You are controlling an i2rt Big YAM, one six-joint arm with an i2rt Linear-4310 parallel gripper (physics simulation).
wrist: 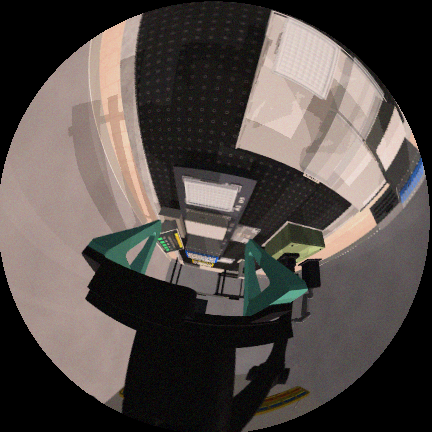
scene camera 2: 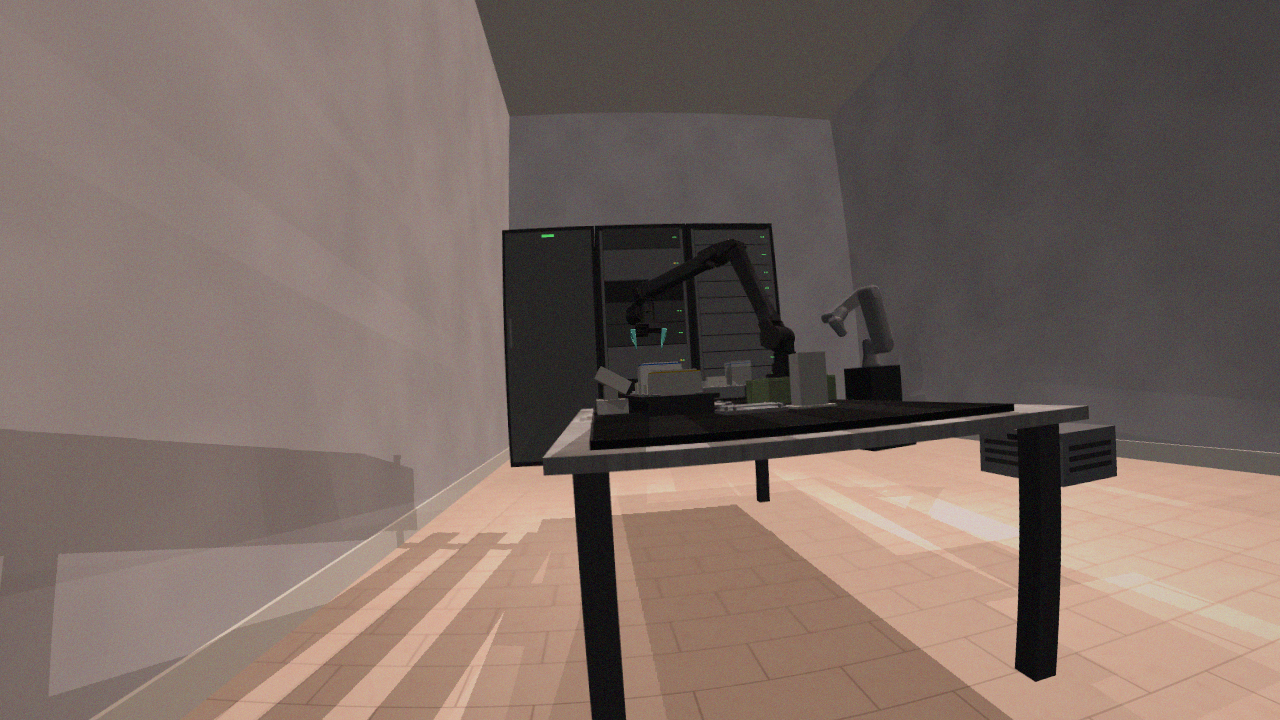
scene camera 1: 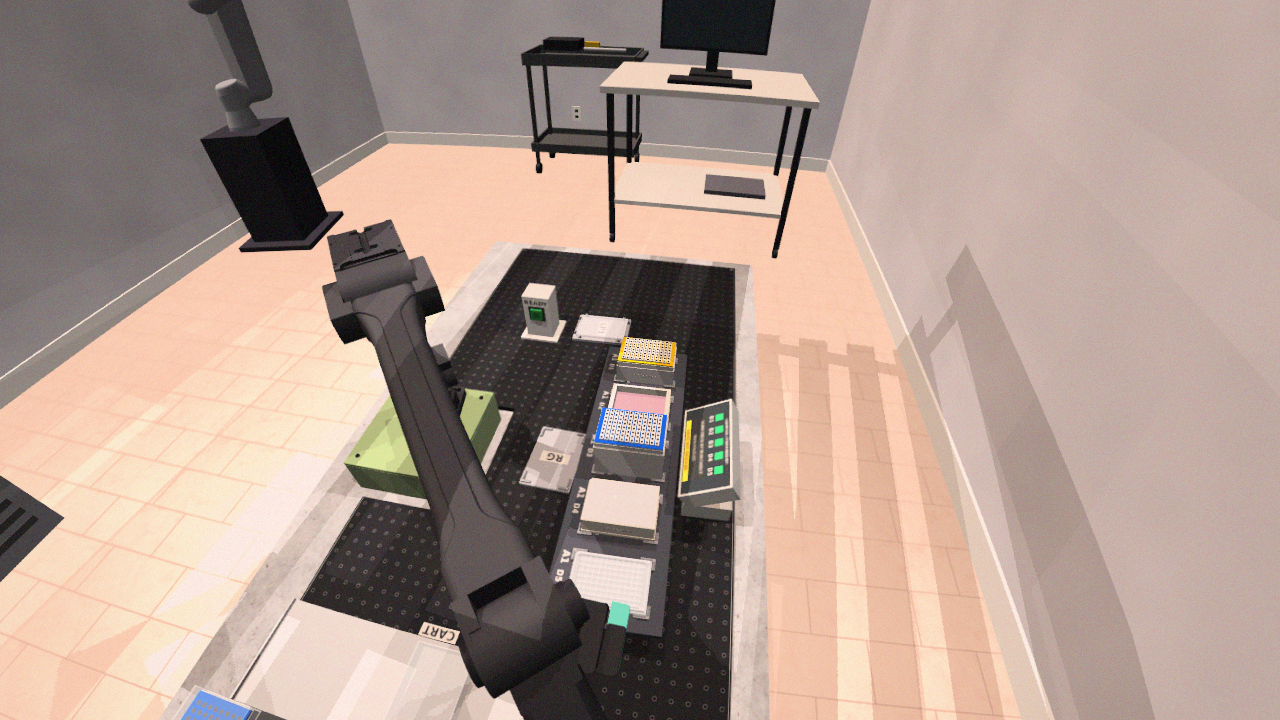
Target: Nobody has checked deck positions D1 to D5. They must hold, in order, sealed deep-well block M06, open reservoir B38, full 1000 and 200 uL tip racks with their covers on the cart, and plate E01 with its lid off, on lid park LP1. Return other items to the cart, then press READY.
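Places are measured from the arm's base along level axes (x ahead, y left, z up), in millimetres.
Pixels of known places: gripper, fingertip midpoint: (wrist: 203, 234) (scene camera 2: 649, 349); arm's base, link origin: (wrist: 286, 256) (scene camera 2: 786, 377).
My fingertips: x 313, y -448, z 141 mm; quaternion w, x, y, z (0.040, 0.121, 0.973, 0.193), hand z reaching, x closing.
For each thing: its top centre in the pictures, then the offset to it from my fingertips. "*": a spot on its surface instead.
- deck strip, surface spot: (scene camera 1: 646, 625) * 94 mm ahead, 39 mm left, 169 mm down
- orange-topped tip rack, top centre: (scene camera 1: 647, 349) (scene camera 2: 673, 370) (wrist: 202, 263) 123 mm ahead, 596 mm left, 104 mm down
- pink open reservoir, top centre: (scene camera 1: 639, 400) 101 mm ahead, 473 mm left, 137 mm down
- blue-topped tip rack, top centre: (scene camera 1: 631, 426) (scene camera 2: 658, 362) (wrist: 200, 257) 80 mm ahead, 351 mm left, 71 mm down
- pale covered block, top centre: (scene camera 1: 621, 502) (wrist: 204, 230) 59 mm ahead, 229 mm left, 127 mm down
- white plate, top centre: (scene camera 1: 609, 579) (wrist: 208, 197) 38 mm ahead, 107 mm left, 154 mm down
- READY box, top centre: (scene camera 2: 806, 353) (scene camera 1: 538, 290) (wrist: 243, 277) 144 mm back, 805 mm left, 86 mm down
- flat white piece, top centre: (scene camera 2: 750, 404) (scene camera 1: 602, 326) 15 mm ahead, 798 mm left, 198 mm down
- panel, surface spot: (scene camera 1: 709, 447) (wrist: 167, 242) * 221 mm ahead, 320 mm left, 98 mm down
- cart, top centre: (wrist: 360, 139) 274 mm back, 115 mm right, 150 mm down
My gripper (scene camera 2: 648, 337) (wrist: 203, 234) is open and empty, high above the near end of the deck strip (scene camera 1: 646, 625) (wrist: 215, 173); one teal fingertip shows in scene camera 1. From far to near, the strip holds an orange-topped tip rack (scene camera 1: 647, 351), a pink open reservoir (scene camera 1: 639, 401) partly hidden by a blue-topped tip rack (scene camera 1: 631, 429) (wrist: 201, 256), a pale covered block (scene camera 1: 620, 506) (wrist: 206, 229) at D4 and a white plate (scene camera 1: 611, 582) (wrist: 211, 194) at D5. I cannot read their item labels. The READY box (scene camera 1: 539, 310) (scene camera 2: 807, 377) has a green button.
A flat white piece (scene camera 1: 601, 328) lies beside the READY box; another (scene camera 1: 554, 458), marked RG, lies beside the strip. A panel (scene camera 1: 709, 447) (wrist: 171, 240) shows green lights. The cart (scene camera 1: 340, 649) (wrist: 270, 100) bears a white plate (wrist: 307, 55). A green block (scene camera 1: 384, 447) (wrist: 295, 241) stands left.
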